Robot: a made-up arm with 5 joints. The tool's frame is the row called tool. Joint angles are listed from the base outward.
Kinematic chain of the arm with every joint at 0, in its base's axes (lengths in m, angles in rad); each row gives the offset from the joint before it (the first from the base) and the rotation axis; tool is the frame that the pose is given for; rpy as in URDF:
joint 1: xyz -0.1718 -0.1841 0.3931 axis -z
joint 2: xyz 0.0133 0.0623 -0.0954 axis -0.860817 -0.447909 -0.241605
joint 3: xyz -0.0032 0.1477 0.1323 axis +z
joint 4: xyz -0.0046 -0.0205 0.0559 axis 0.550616 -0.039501 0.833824
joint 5: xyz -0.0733 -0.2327 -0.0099 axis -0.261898 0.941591 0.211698
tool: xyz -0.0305 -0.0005 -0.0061 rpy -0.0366 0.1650 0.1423
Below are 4 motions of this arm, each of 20 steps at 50 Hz.
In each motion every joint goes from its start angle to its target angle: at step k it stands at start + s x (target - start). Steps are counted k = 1, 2, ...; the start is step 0. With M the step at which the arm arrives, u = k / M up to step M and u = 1 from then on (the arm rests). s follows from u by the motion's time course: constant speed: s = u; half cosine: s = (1 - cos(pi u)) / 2; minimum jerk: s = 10 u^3 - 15 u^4 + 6 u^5.
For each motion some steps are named. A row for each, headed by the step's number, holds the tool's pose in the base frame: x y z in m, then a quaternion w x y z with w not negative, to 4 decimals.
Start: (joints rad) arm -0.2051 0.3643 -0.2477 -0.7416 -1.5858
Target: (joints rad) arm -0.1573 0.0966 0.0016 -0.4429 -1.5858
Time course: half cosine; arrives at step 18
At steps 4, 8, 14, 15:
4: -0.4303 -0.0647 0.4711 0.6150 -0.3000 -0.7080 -0.1747
8: -0.3987 -0.1067 0.4876 0.6650 -0.2245 -0.6976 -0.1439
14: -0.3388 -0.1665 0.4975 0.7286 -0.0946 -0.6710 -0.0998
15: -0.3319 -0.1722 0.4975 0.7341 -0.0802 -0.6675 -0.0955

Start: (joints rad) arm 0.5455 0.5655 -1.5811 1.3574 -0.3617
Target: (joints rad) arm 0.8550 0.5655 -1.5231 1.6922 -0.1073
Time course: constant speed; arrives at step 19
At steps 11, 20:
11: -0.1886 -0.0828 0.2772 0.8374 -0.1656 -0.4169 -0.3122
20: -0.1639 -0.1144 0.2891 0.8670 -0.1762 -0.3613 -0.2943

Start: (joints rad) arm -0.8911 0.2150 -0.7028 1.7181 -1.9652
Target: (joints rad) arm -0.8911 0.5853 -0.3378 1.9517 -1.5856
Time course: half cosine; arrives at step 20
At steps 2, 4, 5, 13, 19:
2: -0.1763 -0.0309 0.3246 0.3978 0.8474 -0.3239 0.1368
4: -0.1771 -0.0237 0.3238 0.3993 0.8464 -0.3111 0.1653
5: -0.1777 -0.0186 0.3231 0.4003 0.8451 -0.3019 0.1858
13: -0.1898 0.0359 0.3082 0.4070 0.7931 -0.1904 0.4111
19: -0.1968 0.0579 0.2962 0.4068 0.7485 -0.1354 0.5059

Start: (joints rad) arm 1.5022 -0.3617 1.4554 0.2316 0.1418
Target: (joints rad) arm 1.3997 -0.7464 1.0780 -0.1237 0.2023
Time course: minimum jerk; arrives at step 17
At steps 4, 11, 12, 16, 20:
4: -0.0674 -0.4605 0.4108 0.9758 0.0761 -0.0378 0.2014
11: -0.1716 -0.4348 0.3713 0.9843 0.1515 -0.0733 0.0527
12: -0.1835 -0.4298 0.3654 0.9830 0.1643 -0.0738 0.0352
16: -0.2044 -0.4198 0.3549 0.9793 0.1893 -0.0722 0.0042
20: -0.2046 -0.4197 0.3548 0.9792 0.1896 -0.0721 0.0039

